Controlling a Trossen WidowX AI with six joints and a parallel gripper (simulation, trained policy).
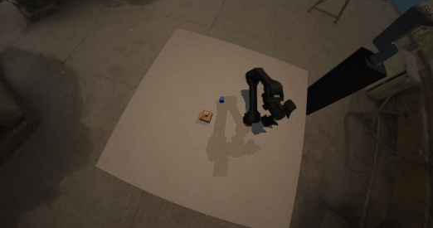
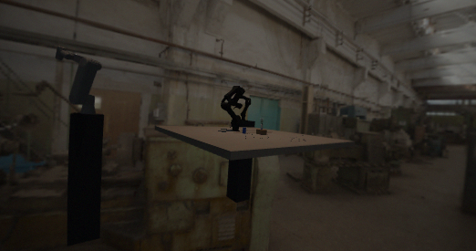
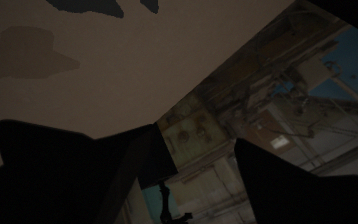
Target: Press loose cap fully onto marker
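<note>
The blue cap lies 370 mm ahead of my gripper tip, 100 mm to the right of it and 210 mm below it. From my gripper tip the other things lie so: orange holder block: 430 mm ahead, 50 mm to the left, 210 mm below.
</note>
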